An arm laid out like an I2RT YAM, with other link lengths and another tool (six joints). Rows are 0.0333 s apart.
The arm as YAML. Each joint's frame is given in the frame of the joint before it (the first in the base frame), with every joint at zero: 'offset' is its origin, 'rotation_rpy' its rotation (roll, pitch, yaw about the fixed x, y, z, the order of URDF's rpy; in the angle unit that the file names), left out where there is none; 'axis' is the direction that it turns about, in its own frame. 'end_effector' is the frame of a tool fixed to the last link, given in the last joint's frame.
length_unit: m
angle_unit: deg
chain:
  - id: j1
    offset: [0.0, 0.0, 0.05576]
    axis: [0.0, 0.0, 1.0]
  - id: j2
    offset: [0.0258, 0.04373, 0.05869]
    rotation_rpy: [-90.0, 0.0, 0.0]
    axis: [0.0, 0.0, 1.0]
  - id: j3
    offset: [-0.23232, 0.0, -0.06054]
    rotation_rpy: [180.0, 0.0, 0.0]
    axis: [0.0, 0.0, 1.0]
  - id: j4
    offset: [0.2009, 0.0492, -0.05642]
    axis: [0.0, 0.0, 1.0]
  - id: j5
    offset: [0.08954, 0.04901, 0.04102]
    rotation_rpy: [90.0, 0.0, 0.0]
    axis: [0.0, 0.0, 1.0]
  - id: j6
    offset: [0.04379, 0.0, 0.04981]
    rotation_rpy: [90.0, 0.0, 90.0]
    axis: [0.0, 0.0, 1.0]
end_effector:
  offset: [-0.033, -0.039, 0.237]
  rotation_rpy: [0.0, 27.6, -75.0]
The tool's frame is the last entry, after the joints.
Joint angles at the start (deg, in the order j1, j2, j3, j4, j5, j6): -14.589 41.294 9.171 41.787 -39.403 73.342
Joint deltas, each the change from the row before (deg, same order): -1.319 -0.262 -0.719 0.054 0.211 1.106; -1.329 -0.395 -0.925 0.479 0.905 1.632; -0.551 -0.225 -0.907 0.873 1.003 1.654; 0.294 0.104 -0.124 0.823 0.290 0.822; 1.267 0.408 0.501 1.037 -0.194 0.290; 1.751 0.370 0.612 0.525 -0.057 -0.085; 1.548 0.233 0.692 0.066 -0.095 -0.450; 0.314 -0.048 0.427 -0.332 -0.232 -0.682; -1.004 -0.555 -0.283 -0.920 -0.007 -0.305; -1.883 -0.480 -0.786 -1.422 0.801 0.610; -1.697 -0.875 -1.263 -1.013 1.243 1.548; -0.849 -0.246 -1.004 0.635 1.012 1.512; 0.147 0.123 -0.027 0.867 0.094 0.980; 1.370 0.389 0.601 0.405 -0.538 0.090; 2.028 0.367 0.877 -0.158 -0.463 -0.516; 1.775 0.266 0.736 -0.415 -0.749 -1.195
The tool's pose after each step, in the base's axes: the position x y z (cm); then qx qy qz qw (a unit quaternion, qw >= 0). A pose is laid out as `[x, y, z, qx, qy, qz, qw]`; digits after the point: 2 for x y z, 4 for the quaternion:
[38.91, 4.90, 29.35, -0.4505, 0.4648, -0.5688, 0.5074]
[39.03, 3.50, 28.99, -0.4380, 0.4836, -0.5684, 0.5012]
[39.06, 2.58, 28.76, -0.4269, 0.4982, -0.5659, 0.4993]
[39.01, 2.62, 29.02, -0.4231, 0.4995, -0.5638, 0.5036]
[38.86, 3.57, 29.79, -0.4253, 0.4892, -0.5611, 0.5148]
[38.71, 4.80, 30.41, -0.4304, 0.4776, -0.5571, 0.5257]
[38.55, 5.91, 30.94, -0.4361, 0.4658, -0.5547, 0.5340]
[38.47, 6.27, 31.18, -0.4390, 0.4589, -0.5571, 0.5351]
[38.57, 5.62, 30.76, -0.4378, 0.4647, -0.5605, 0.5275]
[39.00, 3.89, 29.56, -0.4311, 0.4885, -0.5604, 0.5114]
[39.23, 2.04, 28.34, -0.4190, 0.5165, -0.5567, 0.4978]
[39.26, 0.91, 27.90, -0.4070, 0.5325, -0.5546, 0.4931]
[39.19, 0.93, 28.25, -0.4028, 0.5336, -0.5519, 0.4984]
[39.14, 2.11, 28.77, -0.4099, 0.5236, -0.5462, 0.5094]
[39.06, 3.73, 29.27, -0.4213, 0.5096, -0.5401, 0.5207]
[38.90, 5.34, 29.57, -0.4350, 0.4929, -0.5366, 0.5291]

